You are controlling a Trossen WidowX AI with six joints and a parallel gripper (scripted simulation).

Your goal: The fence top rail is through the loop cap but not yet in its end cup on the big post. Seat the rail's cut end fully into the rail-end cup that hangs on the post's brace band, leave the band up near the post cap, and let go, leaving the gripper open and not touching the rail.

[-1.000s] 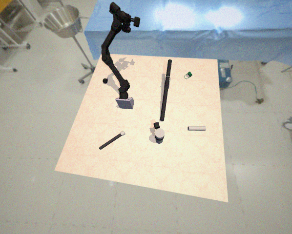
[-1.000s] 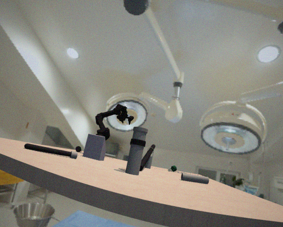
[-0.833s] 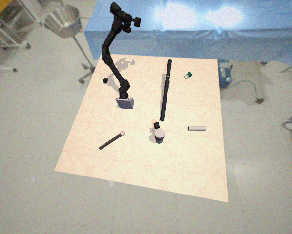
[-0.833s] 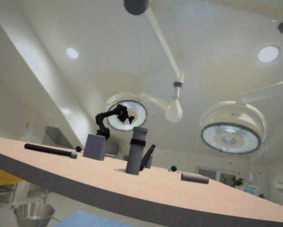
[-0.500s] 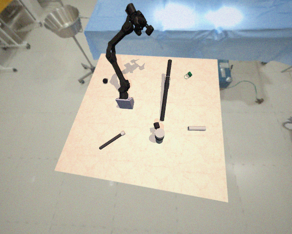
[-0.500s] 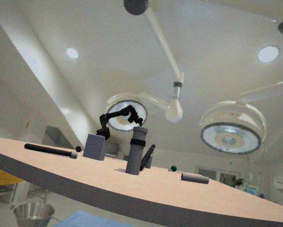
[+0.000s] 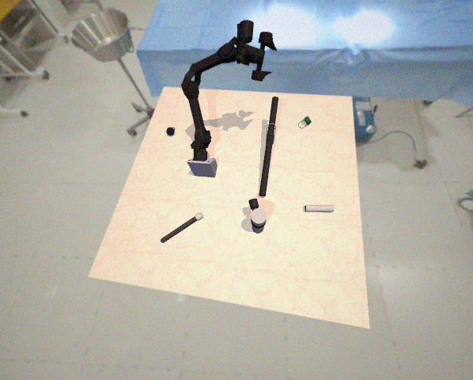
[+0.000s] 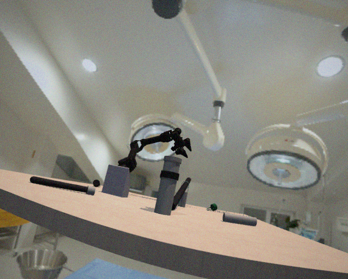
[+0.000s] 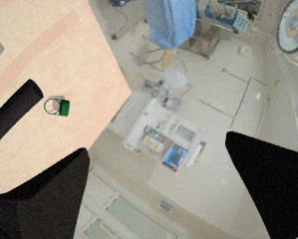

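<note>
Now: the black brace band 40 mm behind my gripper tip, 680 mm to the right of it and 250 mm below it. Round my gripper tip: loop cap (10 mm ahead, 180 mm to the right, 280 mm below); then light cylinder (270 mm ahead, 590 mm to the right, 370 mm below); then green ringed piece (210 mm ahead, 40 mm to the right, 370 mm below).
</note>
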